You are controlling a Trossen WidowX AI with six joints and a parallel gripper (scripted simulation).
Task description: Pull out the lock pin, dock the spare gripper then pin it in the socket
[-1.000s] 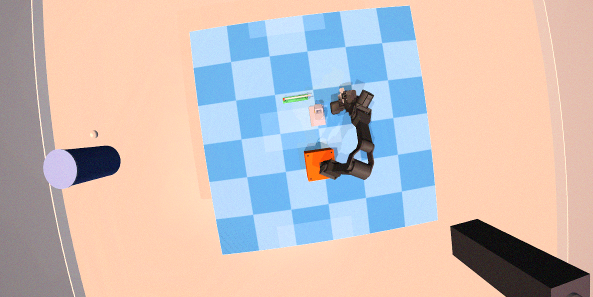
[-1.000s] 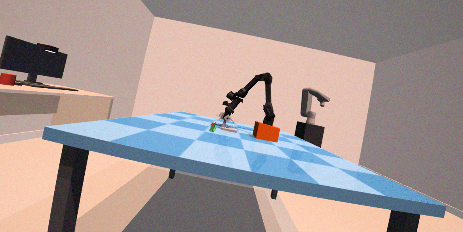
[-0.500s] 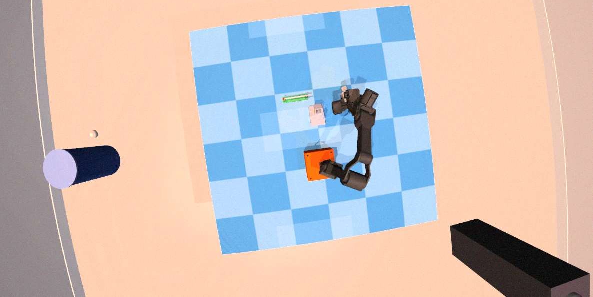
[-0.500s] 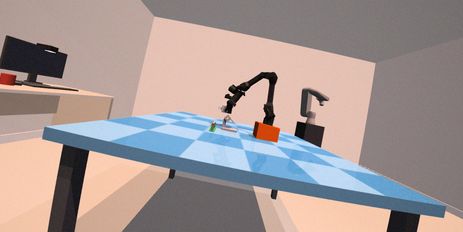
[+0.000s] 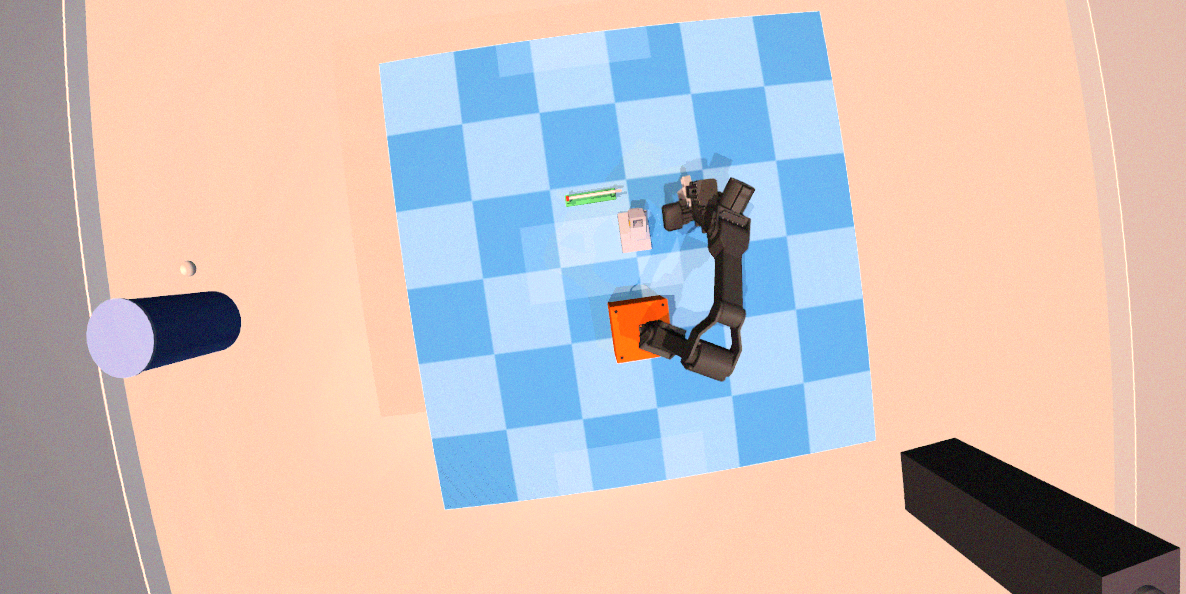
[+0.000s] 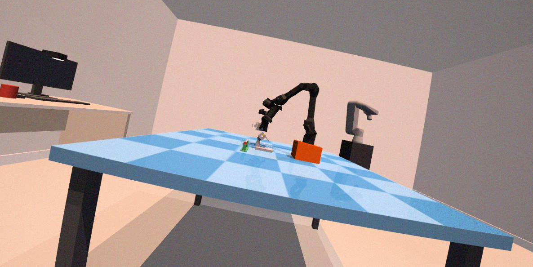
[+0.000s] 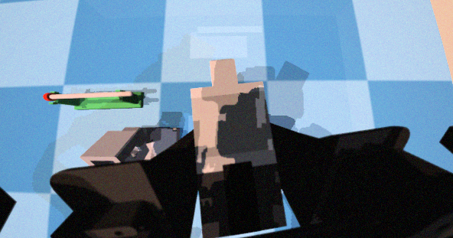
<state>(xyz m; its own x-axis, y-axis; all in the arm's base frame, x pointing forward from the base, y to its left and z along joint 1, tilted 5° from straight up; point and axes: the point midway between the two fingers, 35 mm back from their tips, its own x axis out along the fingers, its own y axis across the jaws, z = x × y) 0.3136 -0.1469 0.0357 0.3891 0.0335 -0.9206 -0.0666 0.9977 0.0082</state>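
My gripper tip is 60 mm short of the green cradle, 240 mm to the right of it and 100 mm above it. Also, from my gripper tip: spare gripper (10 mm above).
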